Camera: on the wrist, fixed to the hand. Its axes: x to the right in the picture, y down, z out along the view.
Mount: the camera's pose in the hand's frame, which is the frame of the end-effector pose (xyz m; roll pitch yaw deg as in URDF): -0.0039 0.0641 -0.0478 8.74 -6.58 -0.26
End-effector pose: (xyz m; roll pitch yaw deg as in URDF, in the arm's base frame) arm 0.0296 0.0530 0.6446 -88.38 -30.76 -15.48
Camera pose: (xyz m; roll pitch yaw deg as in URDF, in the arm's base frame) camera 0.0463 0.0007 0.5864 -83.59 -30.98 -7.81
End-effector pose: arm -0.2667 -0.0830 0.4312 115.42 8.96 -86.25
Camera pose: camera -0.2505 -0.0903 0.5093 123.06 11.97 -92.21
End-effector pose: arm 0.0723 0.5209 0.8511 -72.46 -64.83 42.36
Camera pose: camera 0.1393 0.5464 0.8154 -77.92 -66.29 57.93
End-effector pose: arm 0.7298 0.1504 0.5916 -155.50 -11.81 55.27
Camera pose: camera 0.7899 0.0999 0.6074 -147.23 -5.92 58.24
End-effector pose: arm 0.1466 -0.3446 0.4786 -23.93 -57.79 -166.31
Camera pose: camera 0.1006 -0.3962 0.4382 -20.02 -63.81 -160.80
